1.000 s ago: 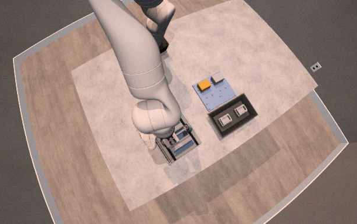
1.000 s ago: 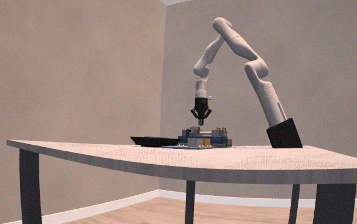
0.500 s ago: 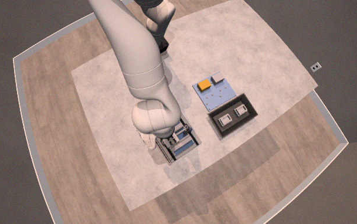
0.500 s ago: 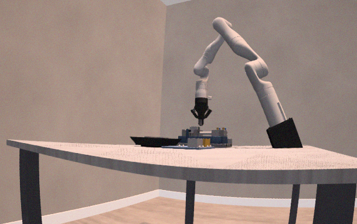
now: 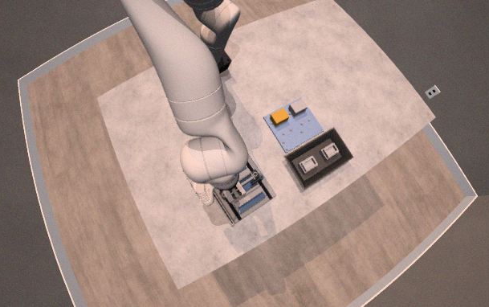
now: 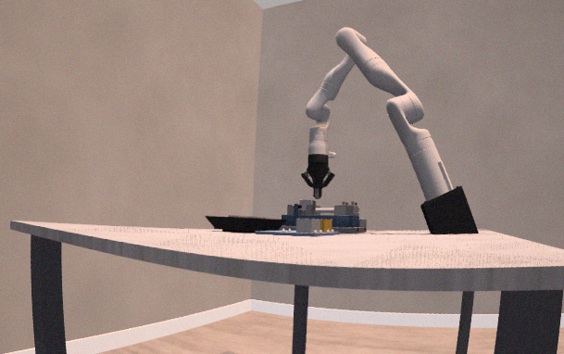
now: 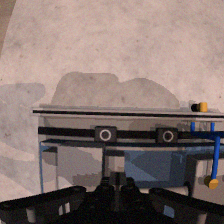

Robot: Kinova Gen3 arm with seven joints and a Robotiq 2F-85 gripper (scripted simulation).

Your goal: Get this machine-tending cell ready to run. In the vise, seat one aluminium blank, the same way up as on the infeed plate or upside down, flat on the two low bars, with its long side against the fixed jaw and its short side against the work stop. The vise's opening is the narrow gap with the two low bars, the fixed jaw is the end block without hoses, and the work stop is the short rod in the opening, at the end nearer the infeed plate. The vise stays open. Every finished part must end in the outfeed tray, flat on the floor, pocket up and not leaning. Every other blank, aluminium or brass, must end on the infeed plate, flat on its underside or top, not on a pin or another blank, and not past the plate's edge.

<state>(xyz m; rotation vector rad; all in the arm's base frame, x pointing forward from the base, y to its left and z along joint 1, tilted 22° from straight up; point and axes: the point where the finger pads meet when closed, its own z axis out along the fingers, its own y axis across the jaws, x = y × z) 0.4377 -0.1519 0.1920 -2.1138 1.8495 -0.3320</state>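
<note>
My gripper is now 40 mm short of the aluminium blank and 40 mm above it. Round my hand: blue vise base: 30 mm behind, 30 mm to the left, 100 mm below; brass blank: 160 mm behind, 290 mm to the left, 110 mm below.
</note>
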